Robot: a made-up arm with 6 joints. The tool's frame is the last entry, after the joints.
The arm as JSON. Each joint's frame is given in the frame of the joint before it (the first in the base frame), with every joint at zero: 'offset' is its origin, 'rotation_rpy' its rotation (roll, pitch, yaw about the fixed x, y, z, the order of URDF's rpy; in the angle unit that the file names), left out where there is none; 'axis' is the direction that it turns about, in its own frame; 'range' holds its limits. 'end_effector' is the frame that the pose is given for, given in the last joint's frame.
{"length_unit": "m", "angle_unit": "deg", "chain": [
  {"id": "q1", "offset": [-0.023, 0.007, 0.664], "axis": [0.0, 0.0, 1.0], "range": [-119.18, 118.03]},
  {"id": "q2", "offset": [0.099, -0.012, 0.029], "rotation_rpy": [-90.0, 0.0, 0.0], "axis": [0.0, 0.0, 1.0], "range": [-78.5, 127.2]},
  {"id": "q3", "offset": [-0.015, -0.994, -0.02], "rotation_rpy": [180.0, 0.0, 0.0], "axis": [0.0, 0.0, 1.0], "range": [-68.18, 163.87]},
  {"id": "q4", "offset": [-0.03, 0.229, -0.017], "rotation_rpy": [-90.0, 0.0, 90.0], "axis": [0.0, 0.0, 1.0], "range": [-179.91, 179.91]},
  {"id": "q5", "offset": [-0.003, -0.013, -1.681], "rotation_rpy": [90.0, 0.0, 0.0], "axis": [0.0, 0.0, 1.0], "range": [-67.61, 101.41]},
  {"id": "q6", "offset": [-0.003, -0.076, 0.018], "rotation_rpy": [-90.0, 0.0, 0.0], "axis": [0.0, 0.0, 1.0], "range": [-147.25, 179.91]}
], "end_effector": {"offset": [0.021, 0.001, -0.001], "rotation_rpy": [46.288, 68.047, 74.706]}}
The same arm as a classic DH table. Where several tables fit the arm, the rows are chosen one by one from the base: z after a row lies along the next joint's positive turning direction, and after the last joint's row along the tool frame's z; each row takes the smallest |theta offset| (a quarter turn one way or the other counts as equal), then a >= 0, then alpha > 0; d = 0 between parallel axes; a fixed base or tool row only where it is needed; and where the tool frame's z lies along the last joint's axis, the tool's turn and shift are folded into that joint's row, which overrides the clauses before.
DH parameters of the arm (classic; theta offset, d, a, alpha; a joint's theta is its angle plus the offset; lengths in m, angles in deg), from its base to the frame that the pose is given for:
base (fixed): -16.93 0 -0.024 0
q1: 16.93 0.693 0.099 -90
q2: 89.14 0 -0.9941 180
q3: -0.86 0.015 -0.229 90
q4: 0 -1.651 0.003 -90
q5: 0 0.031 0.003 90
q6: -63.73 -0.0822 -0.0084 75.03
tool (fixed): -73.76 0.02 0 0
Joint limits (deg, base to tool): -119.18..118.03 -78.5..127.2 -68.18..163.87 -179.91..179.91 -67.61..101.41 -147.25..179.91

